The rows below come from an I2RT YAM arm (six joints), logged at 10 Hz.
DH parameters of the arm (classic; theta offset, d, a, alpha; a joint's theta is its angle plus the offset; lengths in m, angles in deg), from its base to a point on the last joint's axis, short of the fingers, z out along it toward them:
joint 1: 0 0.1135 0.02 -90
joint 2: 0 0 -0.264 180
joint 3: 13.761 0 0.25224 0
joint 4: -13.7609 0 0.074 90
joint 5: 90 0 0 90
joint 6: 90 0.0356 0 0
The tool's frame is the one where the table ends.
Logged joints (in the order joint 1, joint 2, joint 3, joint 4, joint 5, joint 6), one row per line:
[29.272, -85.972, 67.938, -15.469, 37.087, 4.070]
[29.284, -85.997, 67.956, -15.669, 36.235, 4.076]
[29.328, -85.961, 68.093, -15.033, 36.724, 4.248]
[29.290, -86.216, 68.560, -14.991, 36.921, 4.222]
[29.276, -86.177, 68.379, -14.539, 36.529, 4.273]
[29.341, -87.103, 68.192, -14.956, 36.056, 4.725]
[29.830, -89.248, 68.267, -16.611, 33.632, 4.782]
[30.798, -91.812, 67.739, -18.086, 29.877, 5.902]
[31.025, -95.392, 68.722, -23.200, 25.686, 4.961]
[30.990, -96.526, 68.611, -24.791, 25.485, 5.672]
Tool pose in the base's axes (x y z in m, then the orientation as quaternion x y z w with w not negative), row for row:
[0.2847, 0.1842, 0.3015, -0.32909, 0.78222, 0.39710, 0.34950]
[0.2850, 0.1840, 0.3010, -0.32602, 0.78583, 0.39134, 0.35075]
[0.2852, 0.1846, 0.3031, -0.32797, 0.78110, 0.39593, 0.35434]
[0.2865, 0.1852, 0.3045, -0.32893, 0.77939, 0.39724, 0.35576]
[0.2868, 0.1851, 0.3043, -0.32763, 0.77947, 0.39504, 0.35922]
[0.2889, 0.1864, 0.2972, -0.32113, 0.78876, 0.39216, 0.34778]
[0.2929, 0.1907, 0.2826, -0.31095, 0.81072, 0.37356, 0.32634]
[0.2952, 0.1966, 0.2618, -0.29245, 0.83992, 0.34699, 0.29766]
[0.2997, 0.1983, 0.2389, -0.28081, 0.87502, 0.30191, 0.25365]
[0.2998, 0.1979, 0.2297, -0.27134, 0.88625, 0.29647, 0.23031]
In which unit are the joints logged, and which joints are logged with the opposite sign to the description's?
The joints are logged in degrees. Opposite sign: joint 2, joint 5.
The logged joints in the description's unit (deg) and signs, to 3 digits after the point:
[29.272, 85.972, 67.938, -15.469, -37.087, 4.070]
[29.284, 85.997, 67.956, -15.669, -36.235, 4.076]
[29.328, 85.961, 68.093, -15.033, -36.724, 4.248]
[29.290, 86.216, 68.560, -14.991, -36.921, 4.222]
[29.276, 86.177, 68.379, -14.539, -36.529, 4.273]
[29.341, 87.103, 68.192, -14.956, -36.056, 4.725]
[29.830, 89.248, 68.267, -16.611, -33.632, 4.782]
[30.798, 91.812, 67.739, -18.086, -29.877, 5.902]
[31.025, 95.392, 68.722, -23.200, -25.686, 4.961]
[30.990, 96.526, 68.611, -24.791, -25.485, 5.672]

